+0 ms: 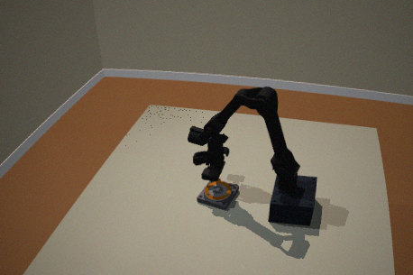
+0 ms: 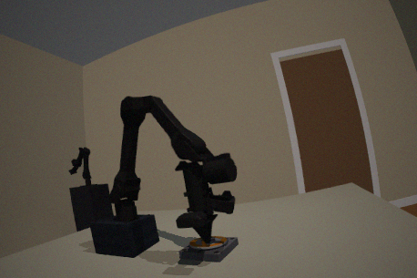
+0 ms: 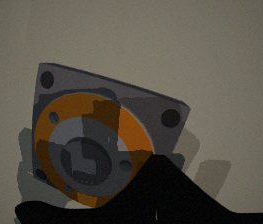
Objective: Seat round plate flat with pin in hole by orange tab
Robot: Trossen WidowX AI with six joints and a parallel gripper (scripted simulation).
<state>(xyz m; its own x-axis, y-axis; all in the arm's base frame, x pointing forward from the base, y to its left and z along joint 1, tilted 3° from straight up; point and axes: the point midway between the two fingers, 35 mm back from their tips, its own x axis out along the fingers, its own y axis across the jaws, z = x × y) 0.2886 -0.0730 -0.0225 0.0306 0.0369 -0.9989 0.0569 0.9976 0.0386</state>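
Right now the base is 50 mm to the left of my gripper tip, 20 mm below it and 20 mm behind it.
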